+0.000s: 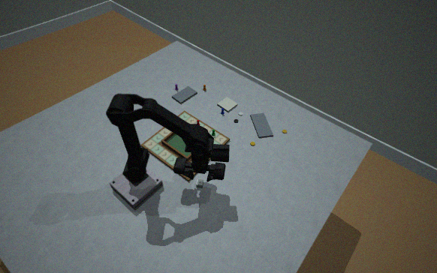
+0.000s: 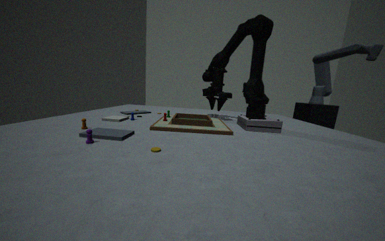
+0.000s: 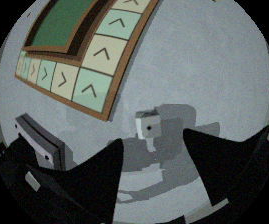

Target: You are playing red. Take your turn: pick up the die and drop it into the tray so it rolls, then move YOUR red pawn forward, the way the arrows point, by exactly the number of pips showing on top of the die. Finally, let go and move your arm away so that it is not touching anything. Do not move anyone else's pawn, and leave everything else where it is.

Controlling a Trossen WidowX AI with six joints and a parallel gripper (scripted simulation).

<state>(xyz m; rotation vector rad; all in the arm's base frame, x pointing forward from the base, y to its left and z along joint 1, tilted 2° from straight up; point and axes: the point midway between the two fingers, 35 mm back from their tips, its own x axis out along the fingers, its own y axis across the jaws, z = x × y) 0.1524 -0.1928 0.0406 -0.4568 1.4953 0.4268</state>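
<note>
Now: the die 30 mm below my gripper tip. Also, from my gripper tip: green pawn (230 mm ahead, 130 mm to the left, 20 mm below); red pawn (230 mm to the left, 230 mm ahead, 20 mm below); green tray (200 mm to the left, 120 mm ahead, 40 mm below).
</note>
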